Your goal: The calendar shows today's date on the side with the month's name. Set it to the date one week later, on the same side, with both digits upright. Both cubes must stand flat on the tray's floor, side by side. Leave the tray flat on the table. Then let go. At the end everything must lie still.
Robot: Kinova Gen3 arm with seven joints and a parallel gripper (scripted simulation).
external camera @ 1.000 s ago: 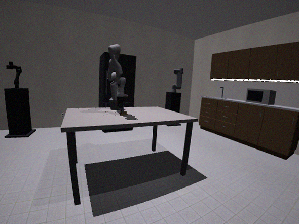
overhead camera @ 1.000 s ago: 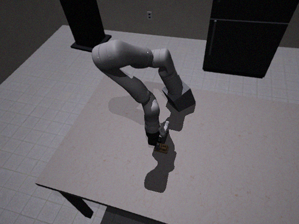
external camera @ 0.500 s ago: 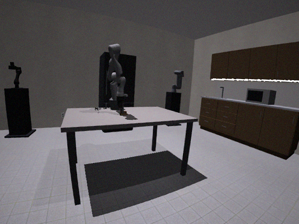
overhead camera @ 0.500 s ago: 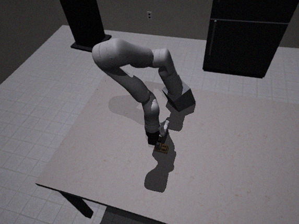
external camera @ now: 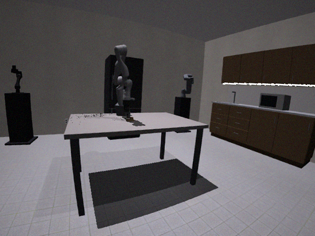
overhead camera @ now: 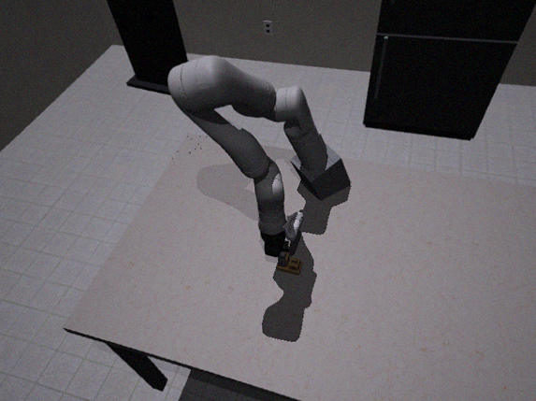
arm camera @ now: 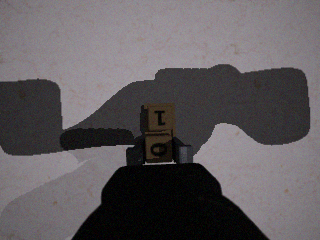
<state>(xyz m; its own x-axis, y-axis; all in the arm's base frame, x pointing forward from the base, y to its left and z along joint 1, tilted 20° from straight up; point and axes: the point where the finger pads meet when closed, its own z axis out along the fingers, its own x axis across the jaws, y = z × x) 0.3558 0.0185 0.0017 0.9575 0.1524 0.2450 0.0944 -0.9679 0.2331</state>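
Right now my hand is 30 mm to the right of the wooden cube and 30 mm above it. From my hand the other things lie so: wooden tray: 20 mm to the left, 40 mm below.
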